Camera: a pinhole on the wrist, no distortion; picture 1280 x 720 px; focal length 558.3 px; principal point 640.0 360.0 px. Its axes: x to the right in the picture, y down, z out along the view. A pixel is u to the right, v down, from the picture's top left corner.
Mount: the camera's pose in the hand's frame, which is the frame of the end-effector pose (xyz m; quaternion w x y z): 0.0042 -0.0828 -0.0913 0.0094 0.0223 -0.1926 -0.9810
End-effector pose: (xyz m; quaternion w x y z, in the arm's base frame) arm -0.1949 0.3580 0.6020 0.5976 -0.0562 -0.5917 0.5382
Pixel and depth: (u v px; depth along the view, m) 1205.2 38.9 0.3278
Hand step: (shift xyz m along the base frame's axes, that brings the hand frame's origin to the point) -0.1204 -0.2315 -0.3309
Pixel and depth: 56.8 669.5 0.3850
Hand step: -0.3149 0.0191 0.4456
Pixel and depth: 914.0 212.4 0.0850
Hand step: 0.0471 -0.0294 -0.0118
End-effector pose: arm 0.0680 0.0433 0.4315 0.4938 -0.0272 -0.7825 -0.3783
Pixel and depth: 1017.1 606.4 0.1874
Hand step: -0.0532 0.0445 -0.1799
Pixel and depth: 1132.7 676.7 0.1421
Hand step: -0.0291 0.0063 -0.1762
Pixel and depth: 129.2 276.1 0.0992
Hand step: -0.0569 -0.0515 0.0553
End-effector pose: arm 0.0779 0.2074 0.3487 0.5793 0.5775 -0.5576 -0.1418
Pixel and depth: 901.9 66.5 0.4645
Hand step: -0.4224 0.1626 0.0755
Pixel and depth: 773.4 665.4 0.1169
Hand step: 0.0053 -0.0261 -0.1069
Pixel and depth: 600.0 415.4 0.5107
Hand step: -0.3502 -0.2002 -0.0548
